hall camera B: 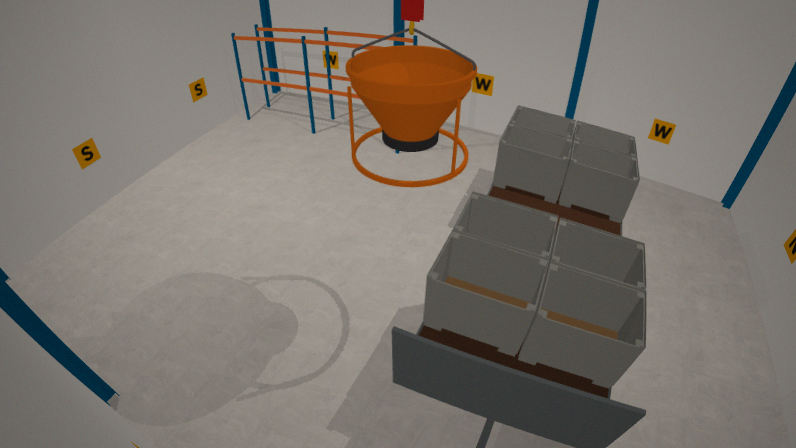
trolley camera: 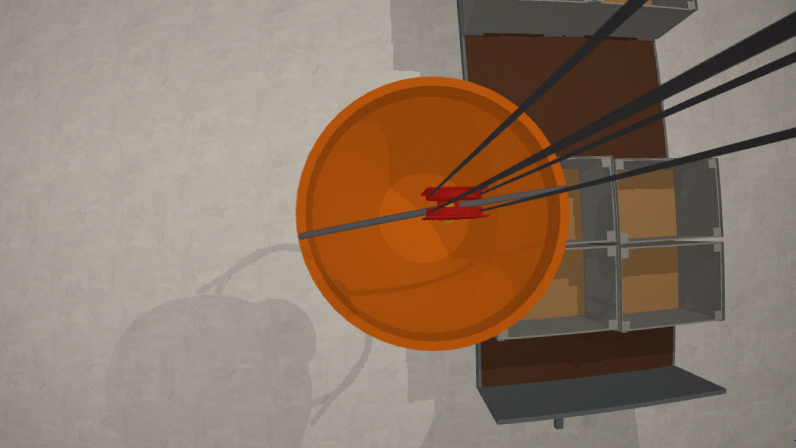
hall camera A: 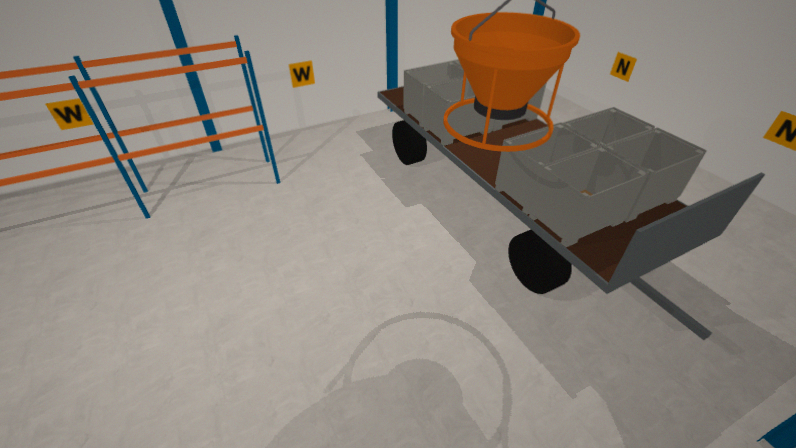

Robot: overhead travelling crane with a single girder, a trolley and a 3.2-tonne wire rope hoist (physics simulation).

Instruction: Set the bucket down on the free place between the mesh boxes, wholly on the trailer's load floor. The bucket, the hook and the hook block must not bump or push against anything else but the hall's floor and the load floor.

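Observation:
The orange bucket hangs upright in the air by its grey bail. The yellow hook holds the bail under the red hook block. In the trolley view the bucket covers part of the trailer's long side and of the near mesh boxes. The far mesh boxes stand beyond a brown gap of load floor. The exact height of the foot ring over the boxes is hard to tell.
A grey end board rises at the trailer's drawbar end. A rack with blue posts and orange beams stands near the W wall. Blue columns stand along the walls.

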